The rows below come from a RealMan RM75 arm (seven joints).
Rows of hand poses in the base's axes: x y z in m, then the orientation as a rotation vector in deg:
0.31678 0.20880 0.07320 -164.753 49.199 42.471
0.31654 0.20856 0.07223 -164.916 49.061 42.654
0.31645 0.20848 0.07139 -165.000 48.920 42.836
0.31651 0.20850 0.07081 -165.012 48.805 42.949
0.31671 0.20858 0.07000 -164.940 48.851 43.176
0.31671 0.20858 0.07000 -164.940 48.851 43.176
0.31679 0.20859 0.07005 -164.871 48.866 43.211
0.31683 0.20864 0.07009 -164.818 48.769 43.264
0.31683 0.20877 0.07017 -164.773 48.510 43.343
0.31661 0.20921 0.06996 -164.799 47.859 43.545
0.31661 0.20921 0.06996 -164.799 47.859 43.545
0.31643 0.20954 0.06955 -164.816 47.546 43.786
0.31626 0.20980 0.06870 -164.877 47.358 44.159
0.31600 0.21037 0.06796 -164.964 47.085 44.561
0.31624 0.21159 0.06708 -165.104 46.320 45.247
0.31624 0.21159 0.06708 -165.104 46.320 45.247
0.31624 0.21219 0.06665 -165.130 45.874 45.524
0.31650 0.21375 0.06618 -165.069 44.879 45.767
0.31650 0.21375 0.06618 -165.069 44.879 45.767
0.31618 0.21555 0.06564 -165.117 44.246 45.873
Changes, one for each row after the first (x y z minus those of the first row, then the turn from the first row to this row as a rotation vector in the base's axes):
-0.00024 -0.00024 -0.00097 -0.092 0.125 0.152
-0.00033 -0.00032 -0.00181 -0.115 0.242 0.275
-0.00027 -0.00030 -0.00239 -0.084 0.308 0.349
-0.00007 -0.00022 -0.00320 -0.050 0.457 0.313
-0.00007 -0.00022 -0.00320 -0.050 0.457 0.313
0.00001 -0.00021 -0.00315 0.003 0.475 0.280
0.00005 -0.00016 -0.00311 0.086 0.496 0.315
0.00005 -0.00003 -0.00303 0.227 0.521 0.442
-0.00017 0.00041 -0.00324 0.458 0.600 0.817
-0.00017 0.00041 -0.00324 0.458 0.600 0.817
-0.00035 0.00074 -0.00365 0.558 0.735 1.010
-0.00052 0.00100 -0.00450 0.562 0.973 1.163
-0.00078 0.00157 -0.00524 0.576 1.226 1.375
-0.00054 0.00279 -0.00612 0.721 1.631 1.894
-0.00054 0.00279 -0.00612 0.721 1.631 1.894
-0.00054 0.00339 -0.00655 0.858 1.781 2.166
-0.00028 0.00495 -0.00702 1.286 1.855 2.702
-0.00028 0.00495 -0.00702 1.286 1.855 2.702
-0.00060 0.00675 -0.00756 1.483 1.878 3.075

